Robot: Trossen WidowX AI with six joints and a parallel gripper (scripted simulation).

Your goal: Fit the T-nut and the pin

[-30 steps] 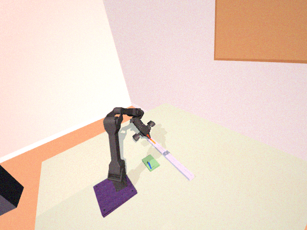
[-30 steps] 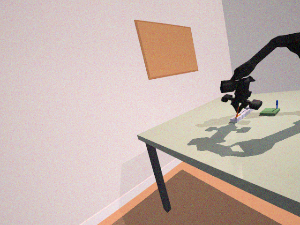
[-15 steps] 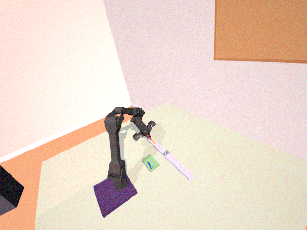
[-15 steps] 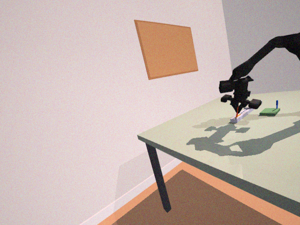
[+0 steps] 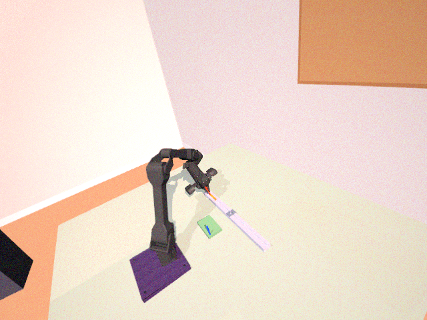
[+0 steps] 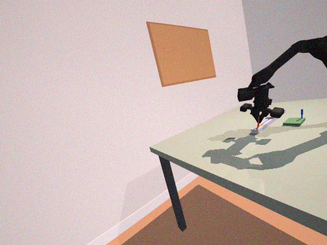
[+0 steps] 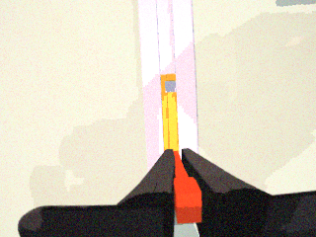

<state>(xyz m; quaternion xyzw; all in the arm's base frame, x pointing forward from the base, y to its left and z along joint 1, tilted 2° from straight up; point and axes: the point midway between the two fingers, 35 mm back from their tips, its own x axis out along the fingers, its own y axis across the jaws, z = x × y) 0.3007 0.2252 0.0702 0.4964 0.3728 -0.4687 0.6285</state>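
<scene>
My gripper tip is 20 mm to the left of the brass T-nut. The rest, counted from my gripper tip: aluminum rail (20 mm ahead, 180 mm to the right, 30 mm below); green tray (110 mm behind, 200 mm to the right, 40 mm below); blue pin (120 mm behind, 220 mm to the right, 20 mm below).
</scene>
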